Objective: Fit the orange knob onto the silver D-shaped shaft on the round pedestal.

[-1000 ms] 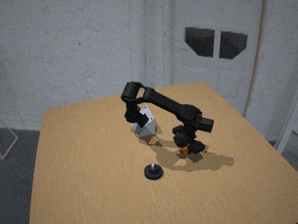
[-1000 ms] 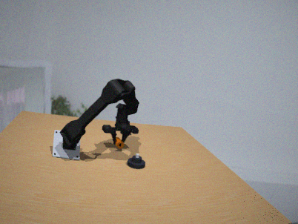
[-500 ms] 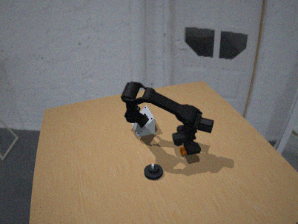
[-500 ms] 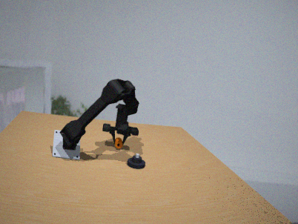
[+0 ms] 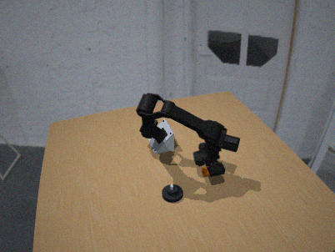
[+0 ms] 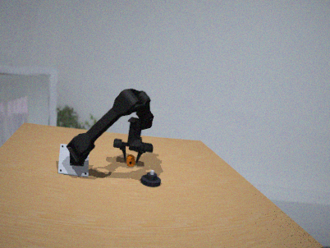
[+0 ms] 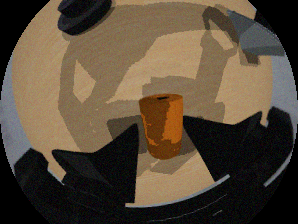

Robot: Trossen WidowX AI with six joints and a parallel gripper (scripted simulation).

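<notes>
Right now my gripper tip is 1 cm to the right of the orange knob and 1 cm below it. Round my gripper tip: round pedestal 19 cm to the right, 5 cm ahead, 2 cm above.
</notes>
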